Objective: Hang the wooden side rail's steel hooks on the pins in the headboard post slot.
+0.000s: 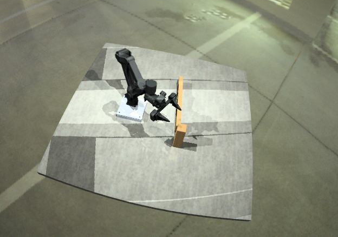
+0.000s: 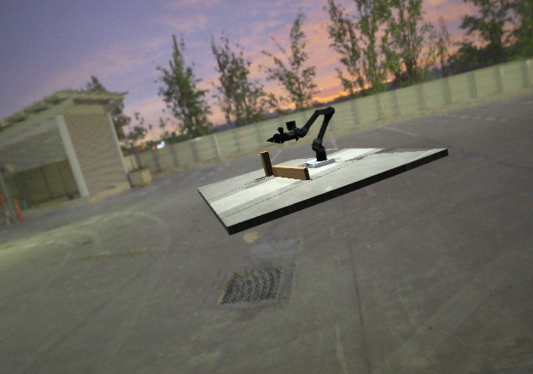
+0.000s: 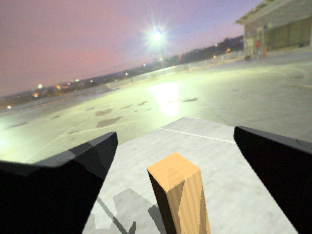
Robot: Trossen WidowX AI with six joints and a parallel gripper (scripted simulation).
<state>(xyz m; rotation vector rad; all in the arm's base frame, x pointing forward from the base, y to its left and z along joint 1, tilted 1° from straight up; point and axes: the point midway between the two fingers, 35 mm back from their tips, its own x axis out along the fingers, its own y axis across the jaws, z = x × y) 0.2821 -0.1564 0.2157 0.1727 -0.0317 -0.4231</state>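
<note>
My gripper tip is 16 cm above the wooden headboard post, 5 cm short of it and 1 cm to the left of it.
</note>
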